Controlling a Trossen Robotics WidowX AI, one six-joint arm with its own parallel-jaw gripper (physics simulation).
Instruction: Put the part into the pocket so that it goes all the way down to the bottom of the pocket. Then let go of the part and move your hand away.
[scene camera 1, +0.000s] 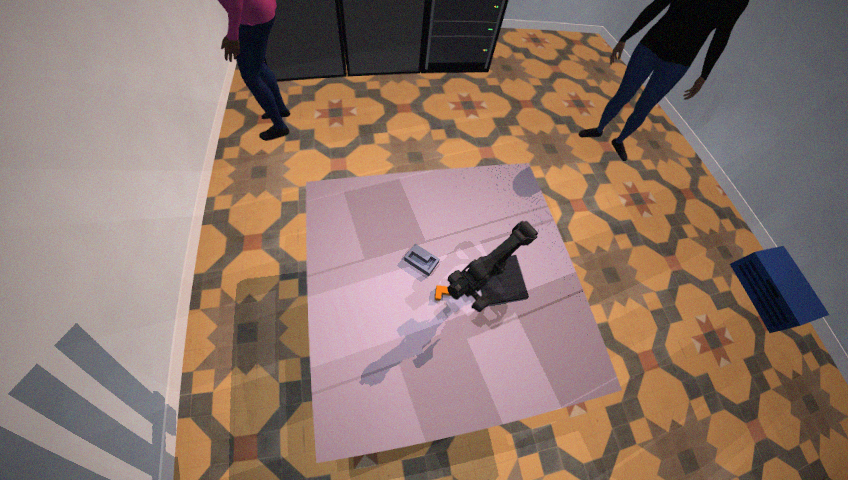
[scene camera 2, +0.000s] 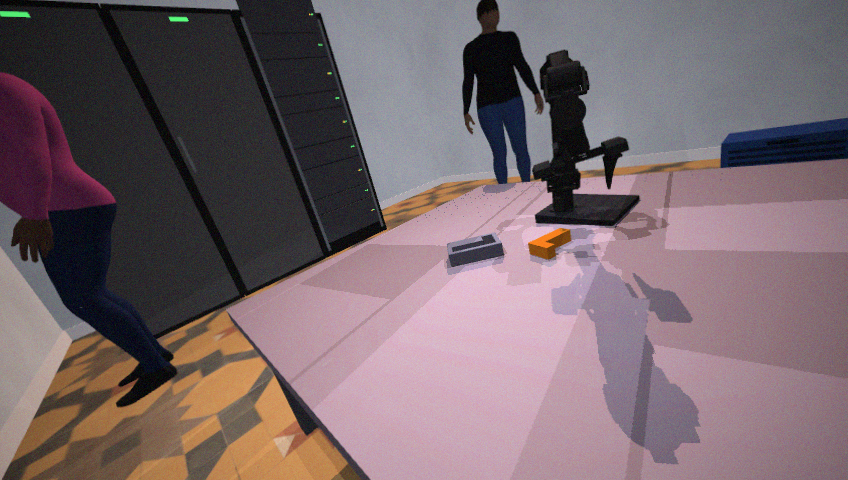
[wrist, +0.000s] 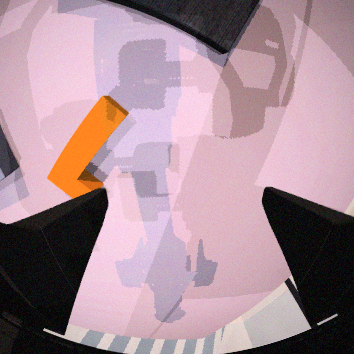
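Seen in the pictures: gripper, fingertip midpoint: (scene camera 1: 465, 299) (scene camera 2: 586, 195) (wrist: 186, 195); arm's base at its link origin: (scene camera 2: 563, 208).
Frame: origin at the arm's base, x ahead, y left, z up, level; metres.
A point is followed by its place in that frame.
Observation:
An orange L-shaped part (scene camera 1: 439, 292) {y 0.023, x 0.278, z 0.007 m} (scene camera 2: 542, 243) {y 0.023, x 0.280, z 0.007 m} (wrist: 84, 145) {y 0.030, x 0.230, z 0.006 m} lies flat on the table between the pocket block and the arm's base. The grey block (scene camera 1: 415, 266) {y -0.136, x 0.332, z -0.008 m} (scene camera 2: 476, 255) {y -0.132, x 0.329, z -0.007 m} (wrist: 7, 156) {y -0.087, x 0.272, z -0.011 m} with the pocket sits apart from the part; its edge shows at the far left of the wrist view. The recess in its top looks dark and empty in both scene views. My gripper (wrist: 186, 195) {y 0.112, x 0.213, z 0.096 m} is open and empty, raised above the table. In the wrist view the part lies ahead of the left finger, whose tip hides a bit of the part's short leg.
The arm's black base plate (scene camera 1: 516, 284) {y 0.108, x -0.086, z -0.006 m} (scene camera 2: 606, 208) {y 0.115, x 0.002, z -0.008 m} (wrist: 220, 30) {y 0.128, x 0.076, z -0.009 m} stands close to the part. The pink table (scene camera 1: 351, 416) {y 0.370, x 0.786, z -0.024 m} (scene camera 2: 428, 380) {y -0.018, x 0.719, z -0.024 m} carries shadows of the arm. Two people, dark server cabinets (scene camera 1: 380, 35) (scene camera 2: 196, 148) and a blue box (scene camera 1: 785, 285) (scene camera 2: 785, 142) are beyond the table.

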